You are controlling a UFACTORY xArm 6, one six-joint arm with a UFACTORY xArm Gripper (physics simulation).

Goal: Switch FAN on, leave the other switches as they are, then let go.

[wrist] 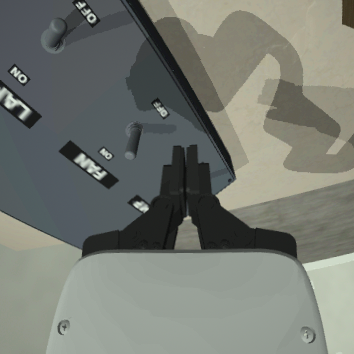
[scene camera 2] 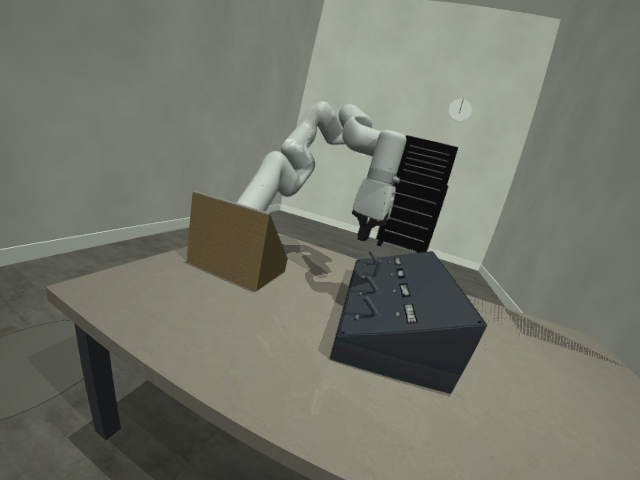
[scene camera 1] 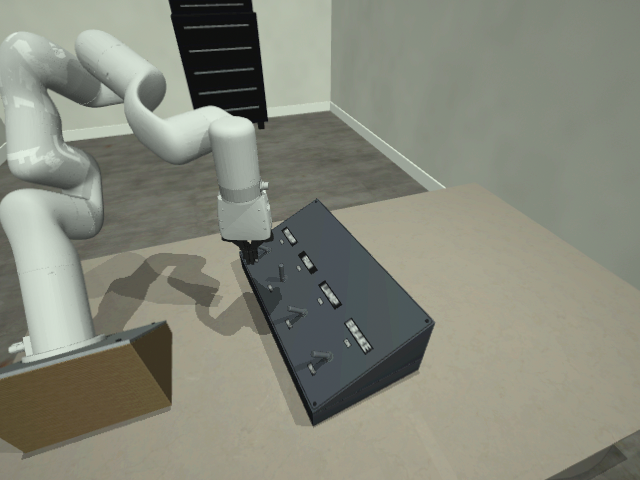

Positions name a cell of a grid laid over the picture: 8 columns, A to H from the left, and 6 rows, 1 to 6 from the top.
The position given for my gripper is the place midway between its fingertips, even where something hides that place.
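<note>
Scene camera 1 lets me see my gripper (scene camera 1: D4). Through the wrist view I see a dark sloped switch box (wrist: B2).
</note>
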